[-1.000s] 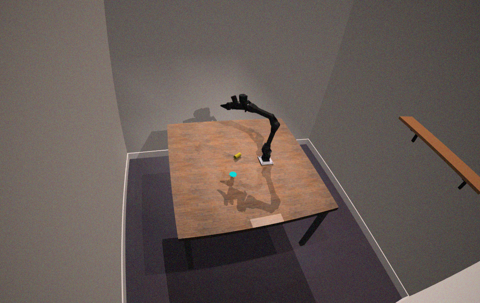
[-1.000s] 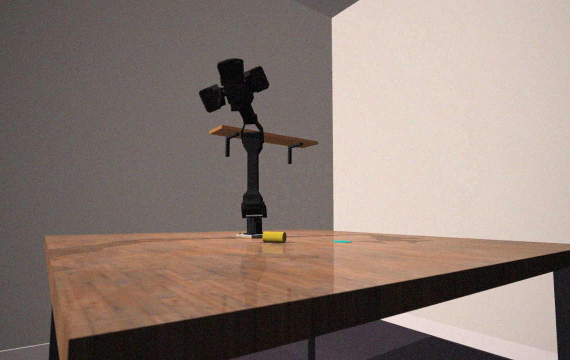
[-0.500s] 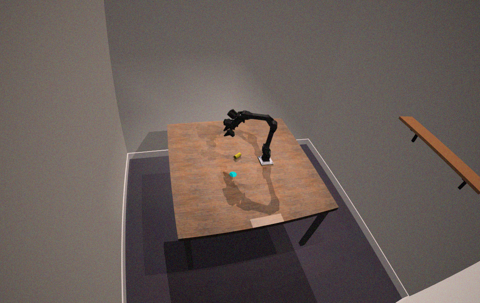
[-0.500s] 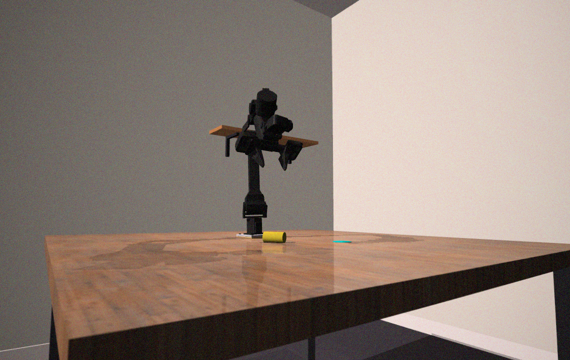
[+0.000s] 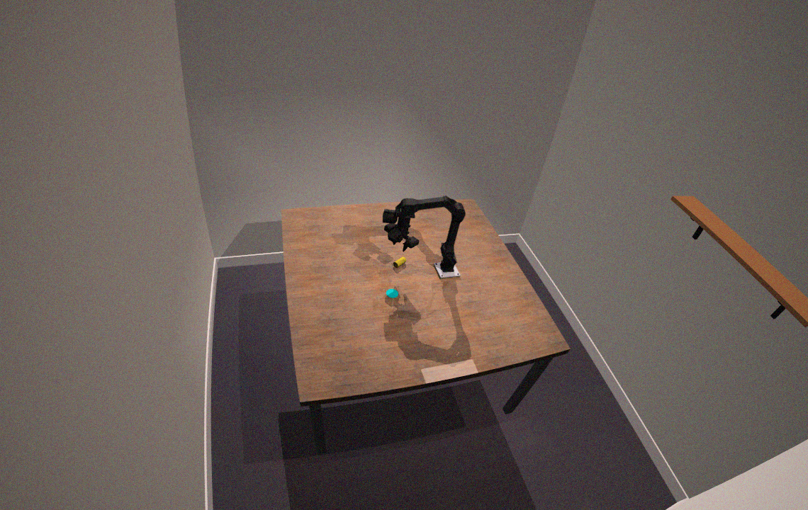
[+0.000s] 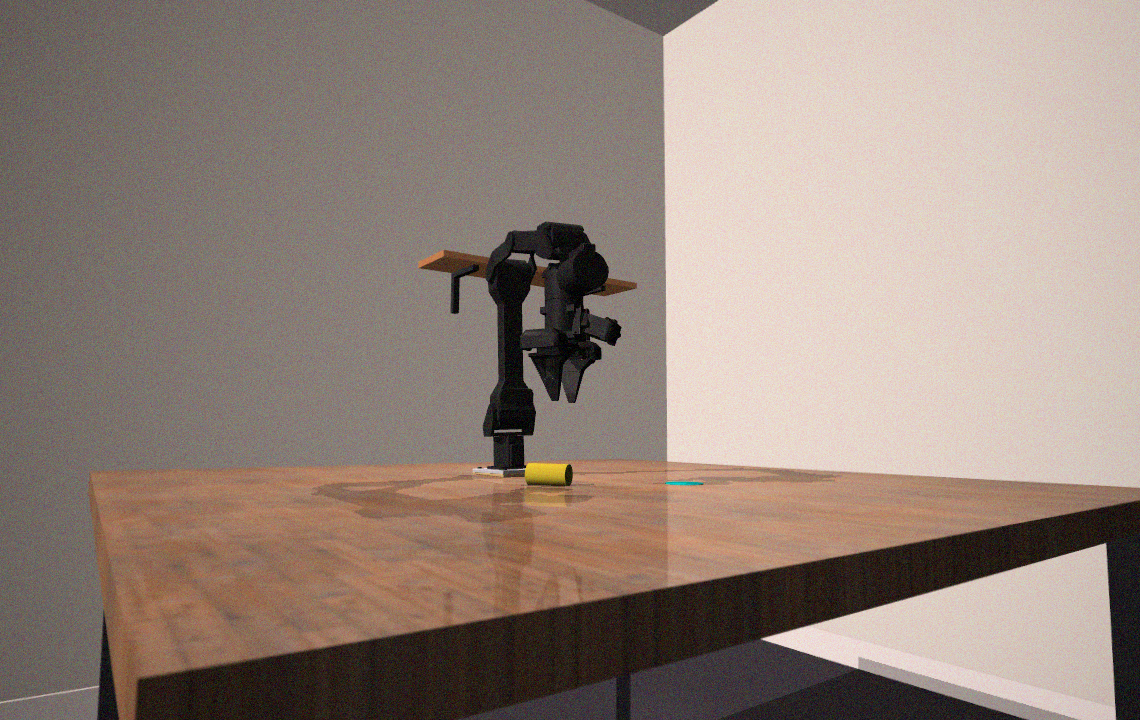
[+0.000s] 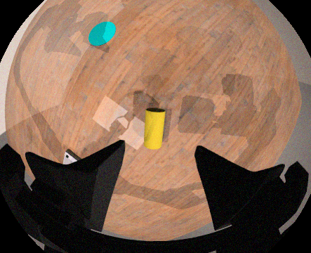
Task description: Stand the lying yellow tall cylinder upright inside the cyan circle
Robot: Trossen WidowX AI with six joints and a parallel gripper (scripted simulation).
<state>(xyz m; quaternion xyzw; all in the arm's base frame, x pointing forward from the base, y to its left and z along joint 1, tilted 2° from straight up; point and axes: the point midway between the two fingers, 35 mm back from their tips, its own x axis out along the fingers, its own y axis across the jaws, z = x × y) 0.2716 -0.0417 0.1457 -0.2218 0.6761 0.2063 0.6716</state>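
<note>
Right now the yellow tall cylinder is 20 mm behind my gripper tip, 10 mm to the right of it and 110 mm below it. The rest, counted from my gripper tip: cyan circle (60 mm ahead, 190 mm to the left, 130 mm below).
</note>
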